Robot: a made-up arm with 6 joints.
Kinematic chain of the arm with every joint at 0, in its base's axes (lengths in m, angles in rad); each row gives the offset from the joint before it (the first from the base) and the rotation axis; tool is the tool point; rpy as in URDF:
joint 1: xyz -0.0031 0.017 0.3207 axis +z
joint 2: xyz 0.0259 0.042 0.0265 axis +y
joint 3: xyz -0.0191 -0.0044 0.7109 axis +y
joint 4: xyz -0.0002 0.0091 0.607 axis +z
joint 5: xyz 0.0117 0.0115 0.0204 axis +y
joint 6: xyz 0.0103 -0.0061 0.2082 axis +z
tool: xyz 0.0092 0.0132 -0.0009 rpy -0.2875 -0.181 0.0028
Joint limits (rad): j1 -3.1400..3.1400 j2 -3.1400..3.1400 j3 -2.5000..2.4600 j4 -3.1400..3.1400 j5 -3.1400..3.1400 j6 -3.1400..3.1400
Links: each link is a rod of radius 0.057 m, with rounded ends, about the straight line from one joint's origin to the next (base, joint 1, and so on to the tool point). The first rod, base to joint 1, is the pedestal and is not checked.
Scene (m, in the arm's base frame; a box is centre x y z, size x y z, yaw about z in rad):
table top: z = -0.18
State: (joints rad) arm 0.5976 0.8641 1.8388 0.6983 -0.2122 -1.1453
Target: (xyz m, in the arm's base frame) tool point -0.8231 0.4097 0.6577
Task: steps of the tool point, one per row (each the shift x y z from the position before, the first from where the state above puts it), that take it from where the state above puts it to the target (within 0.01 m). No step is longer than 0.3 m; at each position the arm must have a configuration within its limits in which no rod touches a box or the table.
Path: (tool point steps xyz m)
1: -0.1757 0.2043 0.0813
2: -0.2354 0.1416 0.0834
3: -0.2712 0.0613 0.0848
4: -0.2781 -0.0273 0.0855
5: -0.2551 -0.1135 0.0854
6: -0.2041 -0.1869 0.0846
7: -0.1319 -0.2385 0.0830

